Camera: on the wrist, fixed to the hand. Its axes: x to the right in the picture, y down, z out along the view.
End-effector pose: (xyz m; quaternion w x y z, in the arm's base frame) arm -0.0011 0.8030 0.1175 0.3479 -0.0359 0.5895 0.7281
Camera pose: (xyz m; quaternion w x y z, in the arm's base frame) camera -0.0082 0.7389 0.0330 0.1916 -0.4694 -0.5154 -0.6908
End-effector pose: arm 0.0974 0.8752 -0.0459 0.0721 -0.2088 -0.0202 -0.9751
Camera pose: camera 0.0406 0.9292 -0.1177 0.7349 -0.2281 -0.0004 -0.6386
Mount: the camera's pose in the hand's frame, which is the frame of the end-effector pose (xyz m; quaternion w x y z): 0.0147 -0.0625 -0.0847 0.7233 0.1245 -0.0743 0.6751
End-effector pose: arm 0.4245 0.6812 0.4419 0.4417 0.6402 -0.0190 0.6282
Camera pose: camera 0.3971 0.7770 0.4049 0.1857 -0.5519 0.4006 -0.7074
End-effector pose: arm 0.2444 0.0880 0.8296 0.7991 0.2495 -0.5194 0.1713
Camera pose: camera 0.3467 0.0860 0.8008 0.3927 -0.0580 -0.5822 0.7095
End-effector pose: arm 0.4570 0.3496 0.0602 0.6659 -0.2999 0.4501 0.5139
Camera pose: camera 0.4930 0.2644 0.0078 0.2055 0.2080 0.5425 0.7875
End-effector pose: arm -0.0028 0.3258 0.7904 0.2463 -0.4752 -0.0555 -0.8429
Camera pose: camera -0.1039 0.3473 0.7654 0.8022 -0.4131 0.1574 -0.4012
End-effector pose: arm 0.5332 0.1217 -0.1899 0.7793 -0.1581 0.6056 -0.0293
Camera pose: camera 0.4655 0.0411 -0.2044 0.6482 0.3894 0.4832 0.4413
